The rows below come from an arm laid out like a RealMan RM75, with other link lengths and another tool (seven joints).
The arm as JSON. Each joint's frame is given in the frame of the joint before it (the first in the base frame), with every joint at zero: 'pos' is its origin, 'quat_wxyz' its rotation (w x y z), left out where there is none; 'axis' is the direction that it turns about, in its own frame. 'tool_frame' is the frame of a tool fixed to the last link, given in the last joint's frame.
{
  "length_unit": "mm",
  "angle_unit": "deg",
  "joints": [
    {
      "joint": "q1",
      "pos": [
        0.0,
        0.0,
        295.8
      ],
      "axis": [
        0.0,
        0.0,
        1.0
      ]
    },
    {
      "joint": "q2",
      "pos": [
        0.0,
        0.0,
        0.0
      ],
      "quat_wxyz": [
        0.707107,
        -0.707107,
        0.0,
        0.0
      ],
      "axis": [
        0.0,
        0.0,
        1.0
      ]
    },
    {
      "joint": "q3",
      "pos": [
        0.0,
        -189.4,
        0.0
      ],
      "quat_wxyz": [
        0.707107,
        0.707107,
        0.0,
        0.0
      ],
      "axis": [
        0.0,
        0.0,
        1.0
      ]
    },
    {
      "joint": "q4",
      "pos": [
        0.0,
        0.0,
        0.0
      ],
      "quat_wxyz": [
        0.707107,
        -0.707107,
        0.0,
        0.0
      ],
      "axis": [
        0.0,
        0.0,
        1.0
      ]
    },
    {
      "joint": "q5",
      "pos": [
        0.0,
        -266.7,
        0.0
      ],
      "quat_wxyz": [
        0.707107,
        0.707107,
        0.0,
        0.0
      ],
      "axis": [
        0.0,
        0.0,
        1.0
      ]
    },
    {
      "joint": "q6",
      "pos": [
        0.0,
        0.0,
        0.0
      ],
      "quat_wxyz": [
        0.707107,
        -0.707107,
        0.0,
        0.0
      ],
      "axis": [
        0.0,
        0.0,
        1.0
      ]
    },
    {
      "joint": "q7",
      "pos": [
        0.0,
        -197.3,
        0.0
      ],
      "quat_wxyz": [
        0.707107,
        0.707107,
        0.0,
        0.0
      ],
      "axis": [
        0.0,
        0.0,
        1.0
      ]
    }
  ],
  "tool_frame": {
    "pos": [
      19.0,
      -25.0,
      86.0
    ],
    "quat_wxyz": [
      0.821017,
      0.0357,
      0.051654,
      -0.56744
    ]
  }
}
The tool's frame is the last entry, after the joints.
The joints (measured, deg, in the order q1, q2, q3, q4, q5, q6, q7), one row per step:
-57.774, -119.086, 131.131, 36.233, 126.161, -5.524, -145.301
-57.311, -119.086, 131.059, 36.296, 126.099, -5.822, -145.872
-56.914, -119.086, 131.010, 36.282, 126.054, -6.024, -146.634
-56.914, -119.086, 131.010, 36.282, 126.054, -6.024, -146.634
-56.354, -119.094, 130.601, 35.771, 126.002, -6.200, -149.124
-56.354, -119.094, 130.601, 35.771, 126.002, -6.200, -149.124
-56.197, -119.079, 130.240, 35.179, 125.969, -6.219, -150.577
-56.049, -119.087, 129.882, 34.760, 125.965, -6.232, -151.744
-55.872, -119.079, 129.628, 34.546, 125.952, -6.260, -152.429
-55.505, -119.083, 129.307, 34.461, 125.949, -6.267, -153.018
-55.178, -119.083, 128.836, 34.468, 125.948, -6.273, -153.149
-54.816, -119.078, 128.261, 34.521, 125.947, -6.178, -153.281
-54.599, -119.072, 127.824, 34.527, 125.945, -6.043, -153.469
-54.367, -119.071, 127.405, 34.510, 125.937, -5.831, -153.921
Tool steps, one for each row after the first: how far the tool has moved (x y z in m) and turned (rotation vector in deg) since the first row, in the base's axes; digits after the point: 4 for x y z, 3 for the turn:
-0.0028, 0.0006, 0.0012, 0.062, -0.734, 0.735
-0.0061, 0.0013, 0.0022, 0.059, -1.461, 1.612
-0.0061, 0.0013, 0.0022, 0.059, -1.461, 1.612
-0.0157, 0.0054, 0.0056, 0.094, -3.347, 4.345
-0.0157, 0.0054, 0.0056, 0.094, -3.347, 4.345
-0.0227, 0.0091, 0.0085, 0.266, -4.292, 6.060
-0.0280, 0.0118, 0.0108, 0.406, -5.140, 7.436
-0.0316, 0.0136, 0.0125, 0.523, -5.708, 8.327
-0.0357, 0.0149, 0.0141, 0.629, -6.327, 9.294
-0.0384, 0.0165, 0.0162, 0.844, -6.786, 9.920
-0.0414, 0.0182, 0.0185, 1.048, -7.285, 10.655
-0.0437, 0.0196, 0.0201, 1.169, -7.666, 11.274
-0.0468, 0.0208, 0.0214, 1.207, -8.169, 12.138

